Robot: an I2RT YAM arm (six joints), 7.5 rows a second.
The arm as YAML. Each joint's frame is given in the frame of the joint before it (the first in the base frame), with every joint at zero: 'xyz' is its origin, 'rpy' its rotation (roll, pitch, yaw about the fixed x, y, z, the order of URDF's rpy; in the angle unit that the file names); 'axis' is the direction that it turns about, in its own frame. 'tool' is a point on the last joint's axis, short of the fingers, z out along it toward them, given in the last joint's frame.
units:
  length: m
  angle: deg
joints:
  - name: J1
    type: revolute
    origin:
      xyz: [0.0, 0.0, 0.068]
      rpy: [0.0, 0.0, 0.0]
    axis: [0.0, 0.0, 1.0]
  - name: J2
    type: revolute
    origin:
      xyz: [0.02, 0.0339, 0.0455]
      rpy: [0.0, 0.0, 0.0]
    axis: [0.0, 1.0, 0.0]
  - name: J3
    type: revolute
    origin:
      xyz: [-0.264, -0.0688, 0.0]
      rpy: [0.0, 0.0, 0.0]
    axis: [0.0, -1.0, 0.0]
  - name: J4
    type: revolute
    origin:
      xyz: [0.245, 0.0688, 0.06]
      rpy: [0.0, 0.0, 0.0]
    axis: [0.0, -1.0, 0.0]
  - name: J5
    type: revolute
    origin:
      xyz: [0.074, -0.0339, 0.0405]
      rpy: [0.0, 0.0, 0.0]
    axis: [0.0, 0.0, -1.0]
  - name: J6
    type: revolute
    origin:
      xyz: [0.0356, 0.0, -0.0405]
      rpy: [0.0, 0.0, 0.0]
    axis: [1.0, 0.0, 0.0]
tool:
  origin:
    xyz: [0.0, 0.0, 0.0]
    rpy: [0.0, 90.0, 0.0]
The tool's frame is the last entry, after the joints.
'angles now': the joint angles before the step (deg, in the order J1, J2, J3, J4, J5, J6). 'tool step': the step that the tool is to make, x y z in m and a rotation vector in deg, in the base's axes. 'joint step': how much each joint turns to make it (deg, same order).
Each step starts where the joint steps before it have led.
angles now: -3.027 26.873 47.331 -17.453 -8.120 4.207
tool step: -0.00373 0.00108 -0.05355 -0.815 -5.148 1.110
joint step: 0.154 -9.508 -15.539 11.145 -1.005 -0.459
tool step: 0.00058 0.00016 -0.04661 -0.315 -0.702 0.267
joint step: 0.002 -6.862 -11.214 5.030 -0.304 -0.240
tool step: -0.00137 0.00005 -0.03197 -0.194 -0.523 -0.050
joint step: -0.004 -5.989 -7.365 1.880 0.019 -0.175
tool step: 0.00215 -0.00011 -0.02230 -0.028 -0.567 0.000
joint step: -0.002 -3.368 -5.289 2.489 -0.002 0.001
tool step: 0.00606 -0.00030 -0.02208 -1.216 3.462 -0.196
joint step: 0.003 -0.041 -3.651 -0.020 0.003 -1.421
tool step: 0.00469 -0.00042 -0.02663 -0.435 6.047 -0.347
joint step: 0.002 -0.022 -3.519 -2.644 0.308 -0.765
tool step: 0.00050 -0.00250 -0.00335 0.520 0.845 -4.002
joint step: -0.005 -0.086 -0.415 -0.479 3.995 0.502
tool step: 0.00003 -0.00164 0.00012 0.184 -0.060 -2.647
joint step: 0.002 0.001 -0.001 0.067 2.647 0.219
